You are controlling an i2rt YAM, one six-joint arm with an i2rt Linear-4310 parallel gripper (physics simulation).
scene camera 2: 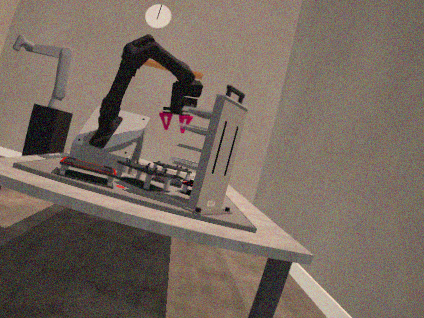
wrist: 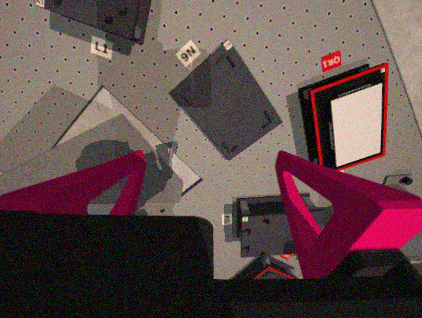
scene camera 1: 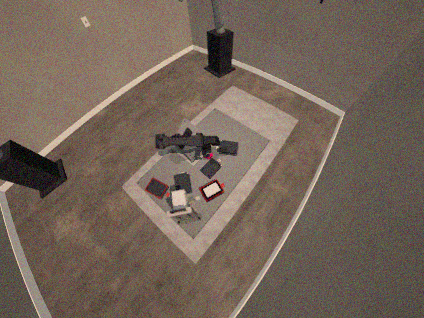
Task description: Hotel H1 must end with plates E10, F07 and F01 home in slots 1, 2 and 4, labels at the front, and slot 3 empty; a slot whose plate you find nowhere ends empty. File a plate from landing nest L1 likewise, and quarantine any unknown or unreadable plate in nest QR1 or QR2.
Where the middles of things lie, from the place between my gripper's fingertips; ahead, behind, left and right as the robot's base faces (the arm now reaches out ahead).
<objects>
Right now the dark nest [wrist: 222,96] is 3 cm ahead of my hand, 2 cm to the right of it and 20 cm below it.
</objects>
